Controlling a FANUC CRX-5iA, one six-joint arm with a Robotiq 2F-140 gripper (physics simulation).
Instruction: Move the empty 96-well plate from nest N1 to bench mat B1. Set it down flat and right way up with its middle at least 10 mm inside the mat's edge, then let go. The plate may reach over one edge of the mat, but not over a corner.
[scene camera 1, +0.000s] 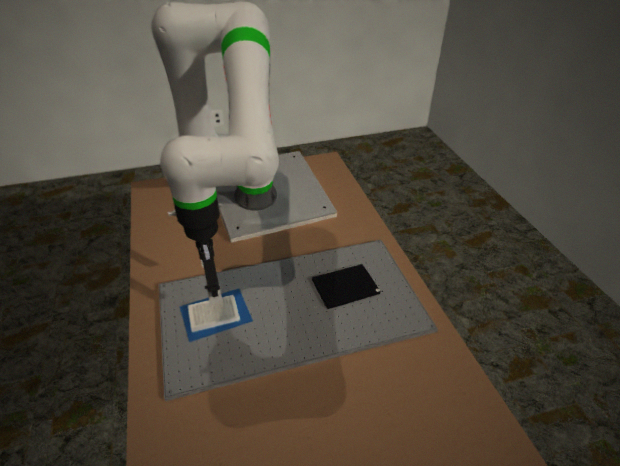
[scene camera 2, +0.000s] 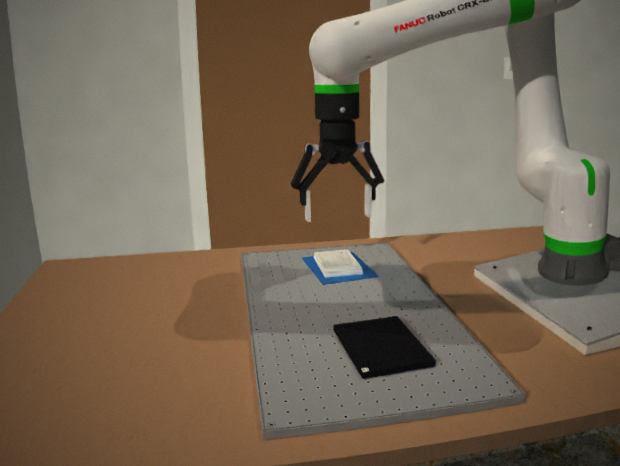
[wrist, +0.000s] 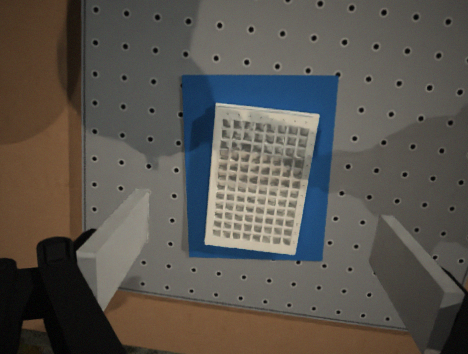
Labels:
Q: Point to a white 96-well plate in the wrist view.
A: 261, 157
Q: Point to a white 96-well plate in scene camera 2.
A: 338, 263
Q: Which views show the white 96-well plate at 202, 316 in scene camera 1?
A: Scene camera 1, scene camera 2 and the wrist view: all of them.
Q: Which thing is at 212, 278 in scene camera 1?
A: The gripper.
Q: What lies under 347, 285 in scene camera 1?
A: A black nest.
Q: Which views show the gripper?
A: Scene camera 1, scene camera 2 and the wrist view: all of them.

